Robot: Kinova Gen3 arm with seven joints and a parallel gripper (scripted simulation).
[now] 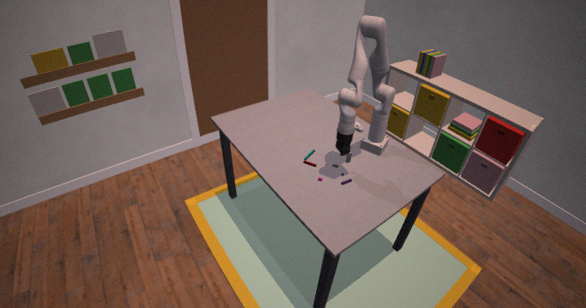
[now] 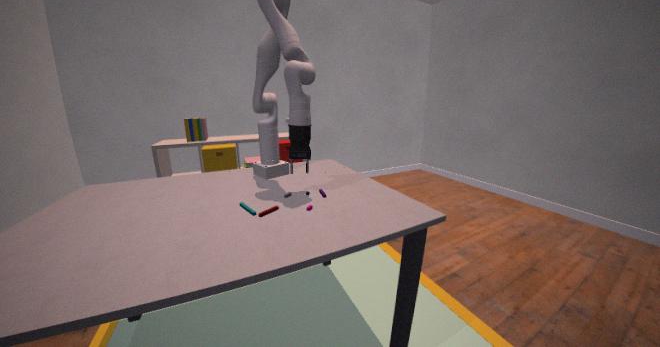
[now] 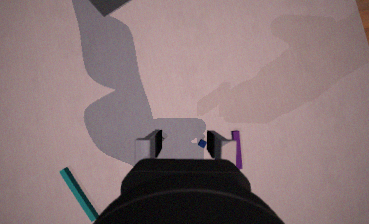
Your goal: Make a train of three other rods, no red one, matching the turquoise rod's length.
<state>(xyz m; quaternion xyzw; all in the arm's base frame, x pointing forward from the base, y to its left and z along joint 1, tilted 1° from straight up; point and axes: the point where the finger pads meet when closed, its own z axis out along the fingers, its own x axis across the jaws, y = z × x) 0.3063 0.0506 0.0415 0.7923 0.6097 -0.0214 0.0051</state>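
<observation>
My hand is 9 cm above the grey rod, 5 cm to the left of it and 1 cm short of it. Also, from my hand: blue rod 9 cm below, 2 cm to the left, 2 cm ahead; then magenta rod 14 cm ahead, 9 cm below, 2 cm to the right; then purple rod 9 cm below, 7 cm to the left, 5 cm ahead.
</observation>
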